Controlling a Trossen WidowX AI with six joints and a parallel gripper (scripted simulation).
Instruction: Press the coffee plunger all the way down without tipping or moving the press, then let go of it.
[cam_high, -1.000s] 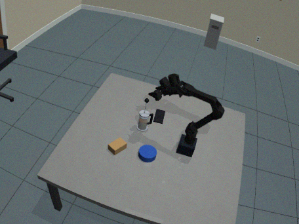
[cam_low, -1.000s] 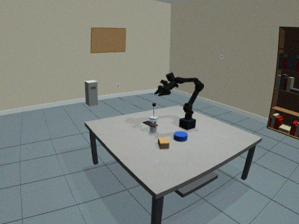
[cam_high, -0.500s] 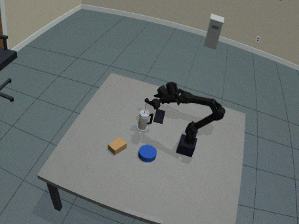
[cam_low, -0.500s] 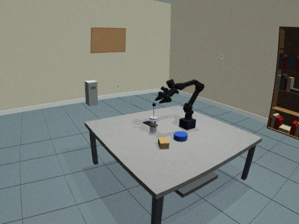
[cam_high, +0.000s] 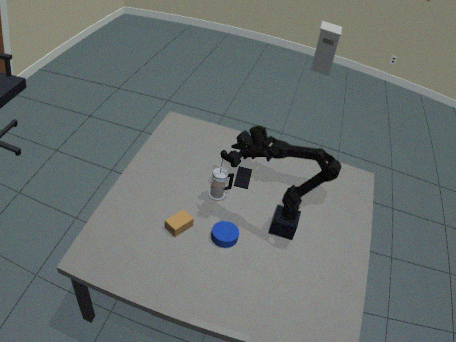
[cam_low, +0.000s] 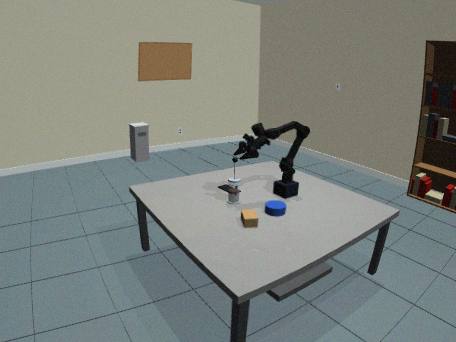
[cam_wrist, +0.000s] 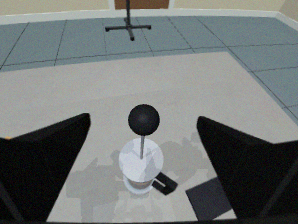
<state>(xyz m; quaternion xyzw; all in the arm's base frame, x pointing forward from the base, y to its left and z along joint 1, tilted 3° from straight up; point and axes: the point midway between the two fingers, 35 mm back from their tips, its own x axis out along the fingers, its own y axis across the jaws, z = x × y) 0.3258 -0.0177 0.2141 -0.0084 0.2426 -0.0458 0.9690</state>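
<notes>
My gripper tip is now 1 cm to the left of the coffee press and 15 cm above it. Round my gripper tip: flat black plate 5 cm behind, 19 cm to the right, 27 cm below; then tan block 6 cm ahead, 28 cm to the left, 25 cm below.
</notes>
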